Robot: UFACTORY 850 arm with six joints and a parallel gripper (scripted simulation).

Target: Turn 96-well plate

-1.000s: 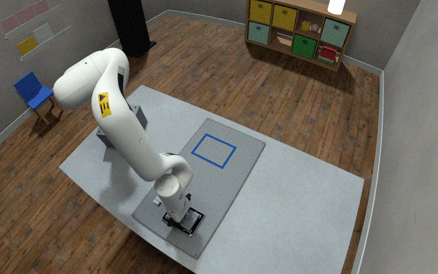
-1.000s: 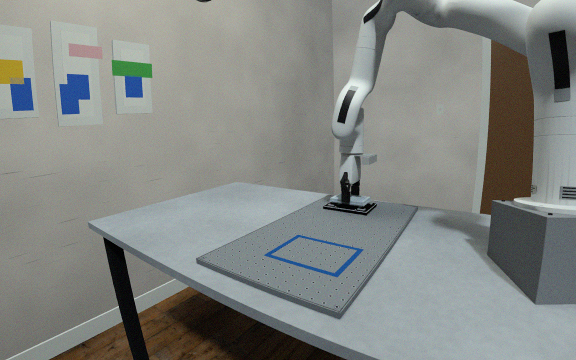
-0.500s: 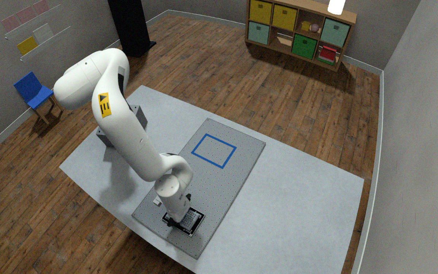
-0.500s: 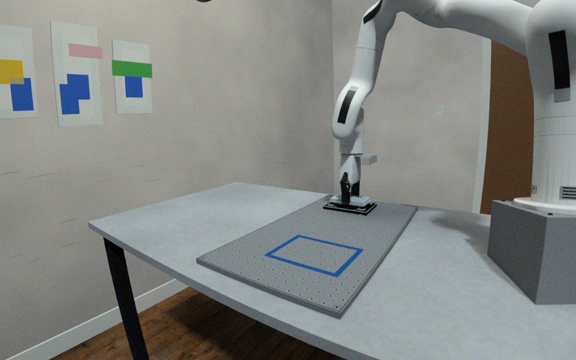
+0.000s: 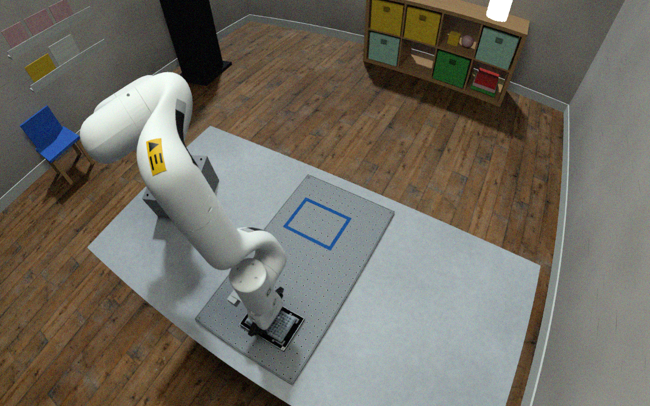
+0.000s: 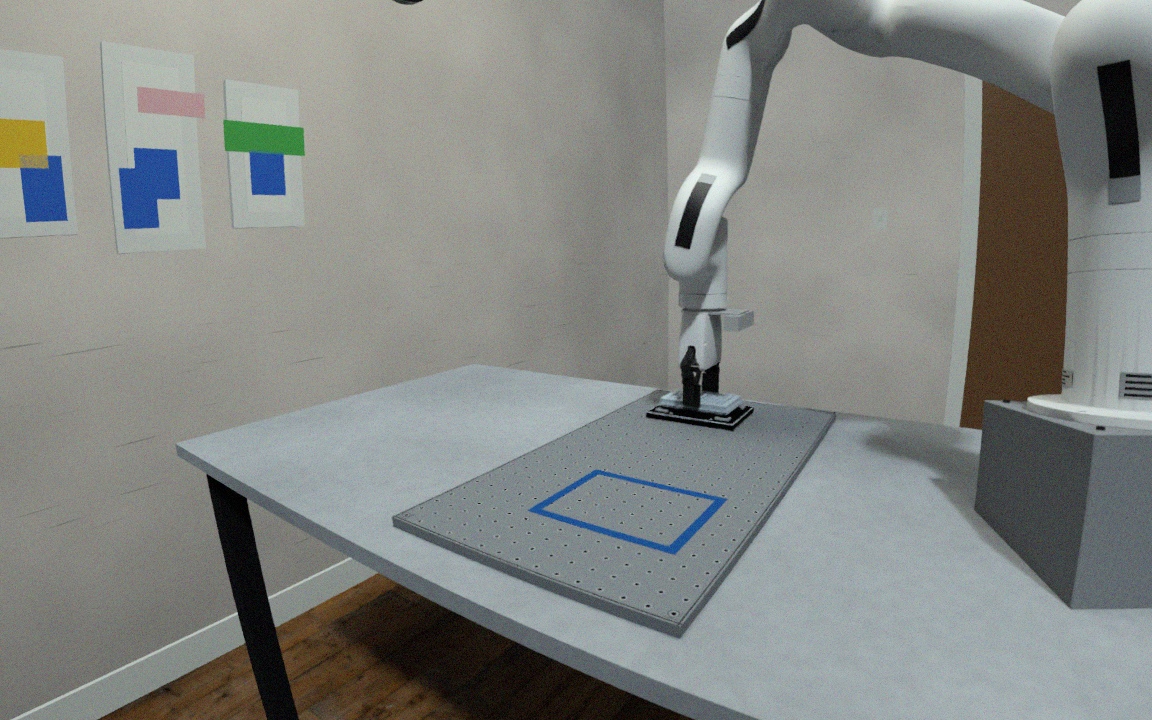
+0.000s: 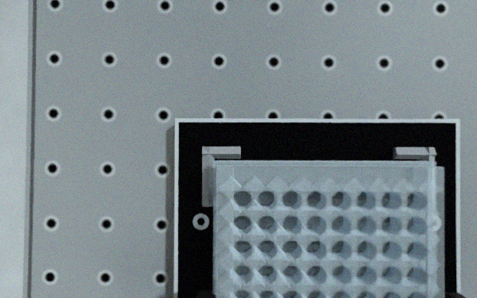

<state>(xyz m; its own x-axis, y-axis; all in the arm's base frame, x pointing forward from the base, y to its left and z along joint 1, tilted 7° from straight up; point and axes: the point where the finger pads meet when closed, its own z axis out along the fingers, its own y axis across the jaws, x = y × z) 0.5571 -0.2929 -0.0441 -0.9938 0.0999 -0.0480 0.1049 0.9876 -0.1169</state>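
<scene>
Right now my hand is 3 cm above the black plate nest N1. The rest, counted from my hand: 96-well plate (1 cm below).
</scene>
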